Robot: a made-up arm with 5 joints.
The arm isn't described. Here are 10 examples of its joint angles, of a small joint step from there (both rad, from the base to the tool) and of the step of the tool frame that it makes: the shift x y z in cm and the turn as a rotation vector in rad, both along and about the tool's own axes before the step.
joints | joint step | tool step
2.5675 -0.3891 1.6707 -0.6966 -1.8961 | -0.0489 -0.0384 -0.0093 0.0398 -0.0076 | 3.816 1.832 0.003 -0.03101 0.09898 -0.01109
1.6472 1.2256 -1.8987 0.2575 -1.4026 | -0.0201 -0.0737 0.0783 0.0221 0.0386 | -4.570 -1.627 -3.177 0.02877 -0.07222 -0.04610
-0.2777 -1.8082 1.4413 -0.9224 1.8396 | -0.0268 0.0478 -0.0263 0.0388 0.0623 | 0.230 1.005 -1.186 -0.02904 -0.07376 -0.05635
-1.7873 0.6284 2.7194 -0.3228 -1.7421 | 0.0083 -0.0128 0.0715 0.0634 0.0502 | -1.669 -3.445 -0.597 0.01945 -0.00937 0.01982
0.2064 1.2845 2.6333 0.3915 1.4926 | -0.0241 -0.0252 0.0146 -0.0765 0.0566 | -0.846 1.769 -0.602 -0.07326 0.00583 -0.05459
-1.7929 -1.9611 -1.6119 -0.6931 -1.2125 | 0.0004 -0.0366 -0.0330 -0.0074 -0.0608 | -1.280 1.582 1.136 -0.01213 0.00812 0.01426
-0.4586 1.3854 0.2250 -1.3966 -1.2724 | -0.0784 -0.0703 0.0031 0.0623 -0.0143 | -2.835 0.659 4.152 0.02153 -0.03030 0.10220
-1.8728 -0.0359 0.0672 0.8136 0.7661 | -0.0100 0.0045 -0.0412 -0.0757 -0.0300 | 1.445 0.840 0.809 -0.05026 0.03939 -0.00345
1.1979 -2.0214 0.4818 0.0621 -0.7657 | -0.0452 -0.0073 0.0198 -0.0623 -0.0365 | 1.243 -1.536 -1.464 0.07350 0.00808 0.00354
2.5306 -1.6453 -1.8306 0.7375 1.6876 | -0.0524 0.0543 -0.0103 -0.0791 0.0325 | 1.714 1.913 1.088 -0.03184 -0.03978 -0.08045
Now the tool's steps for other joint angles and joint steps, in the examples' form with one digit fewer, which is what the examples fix.
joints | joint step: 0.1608 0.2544 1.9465 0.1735 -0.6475 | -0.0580 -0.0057 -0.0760 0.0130 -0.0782
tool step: 2.81 5.21 4.12 -0.0824 0.0878 0.0800
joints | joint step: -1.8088 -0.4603 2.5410 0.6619 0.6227 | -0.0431 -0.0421 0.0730 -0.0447 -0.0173
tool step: -0.56 -0.37 -1.70 0.0131 0.0531 -0.0347
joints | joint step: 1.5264 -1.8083 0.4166 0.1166 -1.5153 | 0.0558 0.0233 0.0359 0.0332 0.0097
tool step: -3.86 -0.20 -1.52 -0.0040 -0.0483 -0.0094
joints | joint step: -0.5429 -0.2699 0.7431 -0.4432 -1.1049 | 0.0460 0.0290 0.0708 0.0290 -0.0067
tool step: -1.59 -6.41 -1.64 0.1129 -0.0138 0.0133
